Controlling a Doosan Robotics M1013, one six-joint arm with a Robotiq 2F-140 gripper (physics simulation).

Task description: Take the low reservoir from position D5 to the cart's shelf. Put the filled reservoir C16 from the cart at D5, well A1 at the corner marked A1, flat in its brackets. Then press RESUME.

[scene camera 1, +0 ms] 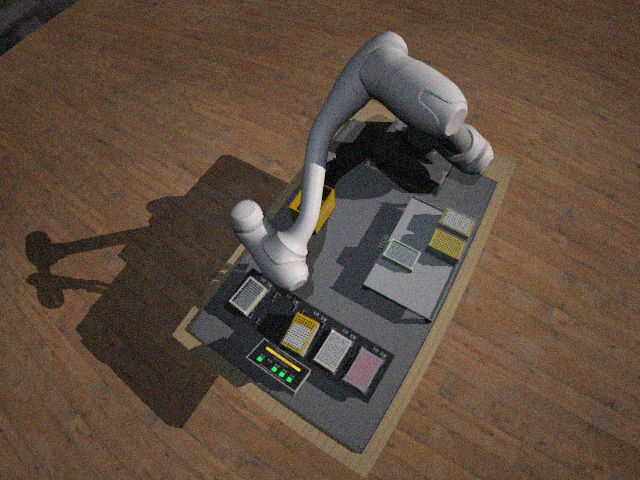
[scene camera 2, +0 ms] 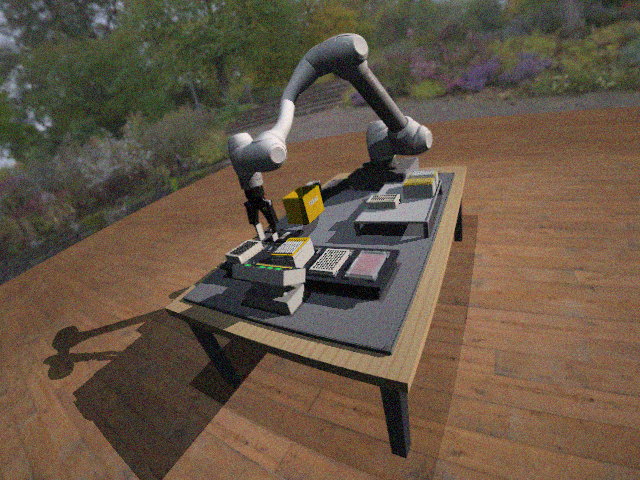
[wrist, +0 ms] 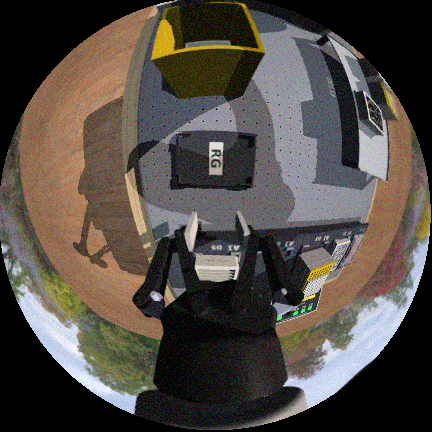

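Seen in the pictures: gripper, fingertip midpoint: [scene camera 2: 268,239] [wrist: 216,219]; arm's base, link origin: [scene camera 1: 420,144] [scene camera 2: 384,166].
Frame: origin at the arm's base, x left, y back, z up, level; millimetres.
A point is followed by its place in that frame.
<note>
The low reservoir [scene camera 1: 248,295] {x -332, y -962, z 3 mm} [scene camera 2: 244,251] {x -316, y -981, z 2 mm} [wrist: 216,267] {x -328, y -903, z 3 mm}, a pale ribbed block, sits at D5, at the far left end of the dark deck. My gripper [scene camera 2: 266,235] {x -320, y -822, z -36 mm} [wrist: 216,219] {x -320, y -822, z -36 mm} is open about halfway and empty, pointing down. Its fingertips hang above and slightly behind the reservoir, on the RG-nest side; the arm hides them in scene camera 1. A pale reservoir-like block [scene camera 1: 401,254] {x 113, y -562, z 3 mm} [scene camera 2: 383,200] {x 119, y -578, z 7 mm} [wrist: 371,112] stands on the cart's shelf [scene camera 1: 408,284] {x 182, y -653, z -19 mm} [scene camera 2: 392,214] {x 170, y -664, z -20 mm} [wrist: 372,157] {x 131, y -685, z -19 mm}; its label is unreadable. The button panel [scene camera 1: 279,365] {x -94, y -1125, z 39 mm} [scene camera 2: 268,273] {x -57, y -1175, z 53 mm} shows green lights; RESUME cannot be read.
A yellow bin [scene camera 1: 325,209] {x -241, y -509, z 3 mm} [scene camera 2: 303,205] {x -251, y -595, z 16 mm} [wrist: 205,72] {x -308, y -591, z 3 mm} and a dark RG nest [wrist: 190,167] {x -356, y -731, z -71 mm} stand behind the deck. A yellow-and-white rack [scene camera 1: 299,333] {x -86, y -999, z 39 mm} [scene camera 2: 293,250] {x -57, y -1034, z 41 mm} [wrist: 315,272] {x -108, y -950, z 33 mm}, a white plate [scene camera 1: 333,351] {x 40, y -996, z -19 mm} [scene camera 2: 329,261] {x 40, y -1006, z -15 mm} and a pink plate [scene camera 1: 363,369] {x 160, y -1006, z -15 mm} [scene camera 2: 368,265] {x 170, y -1021, z -16 mm} stand farther right.
</note>
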